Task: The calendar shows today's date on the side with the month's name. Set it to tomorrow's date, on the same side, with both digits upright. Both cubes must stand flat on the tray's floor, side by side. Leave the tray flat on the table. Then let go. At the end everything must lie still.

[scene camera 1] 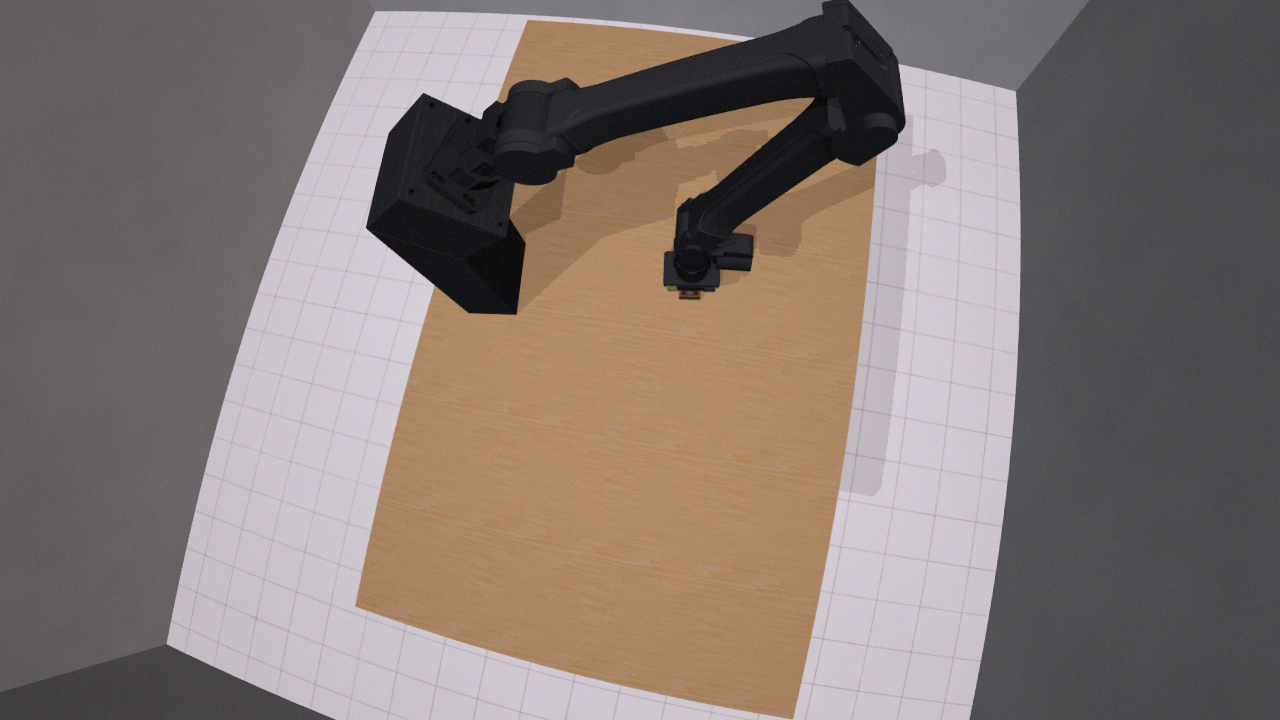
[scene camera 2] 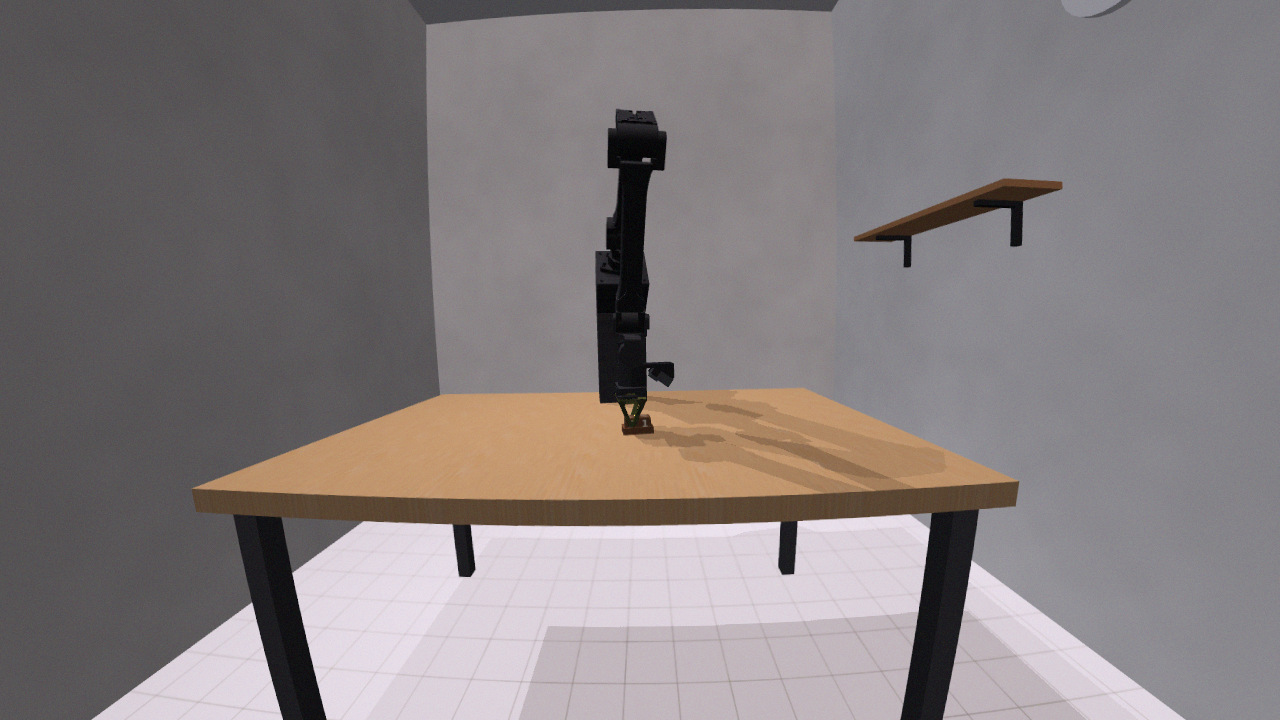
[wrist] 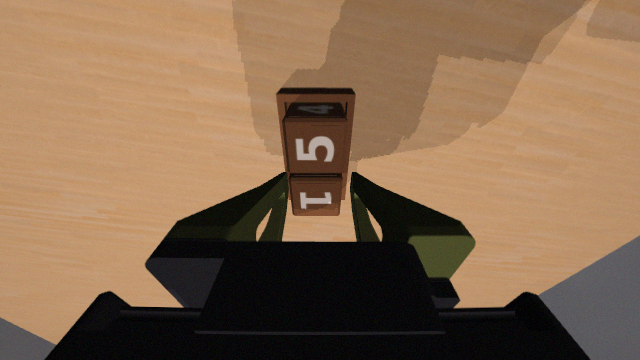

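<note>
On scene camera 1 you'd see the gripper (scene camera 1: 690,286), and scene camera 2 has the gripper too (scene camera 2: 630,424). Then there's the wrist view, with the gripper (wrist: 319,180), a cube (wrist: 312,194) and a brown calendar tray (wrist: 346,96).
</note>
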